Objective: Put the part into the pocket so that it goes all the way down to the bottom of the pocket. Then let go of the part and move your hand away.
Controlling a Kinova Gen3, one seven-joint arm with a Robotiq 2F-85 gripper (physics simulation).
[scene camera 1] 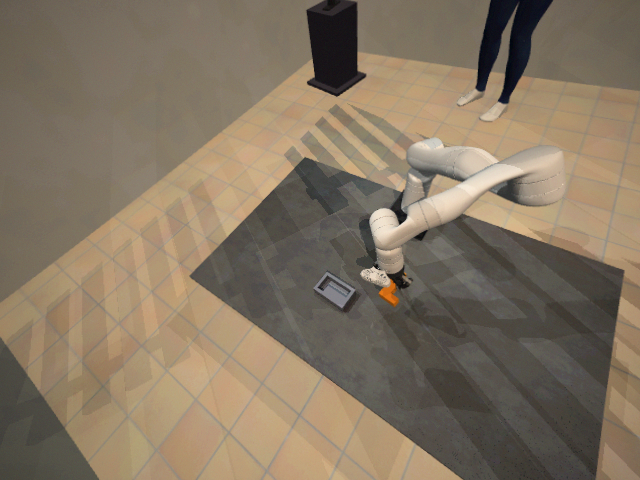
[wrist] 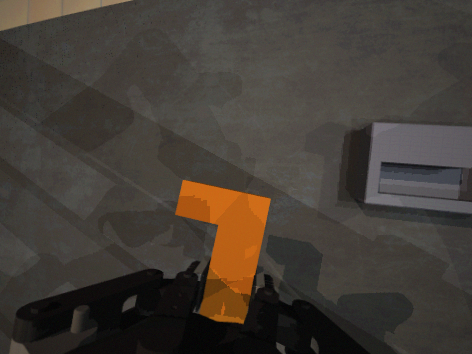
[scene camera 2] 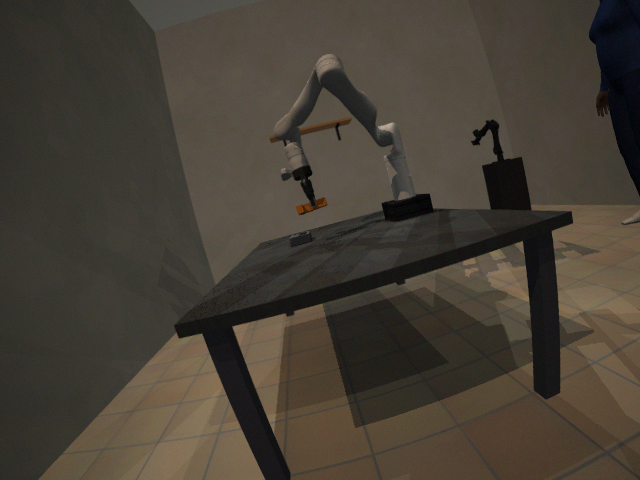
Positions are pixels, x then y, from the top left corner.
Labels:
my gripper: holds an orange L-shaped part (wrist: 241,217)

